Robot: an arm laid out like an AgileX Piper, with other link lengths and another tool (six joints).
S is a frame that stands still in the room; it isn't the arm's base.
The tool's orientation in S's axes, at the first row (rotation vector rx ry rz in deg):
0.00, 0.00, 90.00
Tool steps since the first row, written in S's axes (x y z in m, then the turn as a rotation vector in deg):
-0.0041, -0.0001, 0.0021, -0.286, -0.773, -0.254
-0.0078, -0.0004, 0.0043, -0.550, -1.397, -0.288
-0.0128, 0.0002, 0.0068, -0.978, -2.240, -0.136
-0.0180, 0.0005, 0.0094, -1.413, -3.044, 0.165
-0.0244, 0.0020, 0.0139, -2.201, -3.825, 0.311
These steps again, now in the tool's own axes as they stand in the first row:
-0.0001, 0.0041, 0.0021, -0.773, 0.286, -0.254
-0.0004, 0.0078, 0.0043, -1.397, 0.550, -0.288
0.0002, 0.0128, 0.0068, -2.240, 0.978, -0.136
0.0005, 0.0180, 0.0094, -3.044, 1.413, 0.165
0.0020, 0.0244, 0.0139, -3.825, 2.201, 0.311

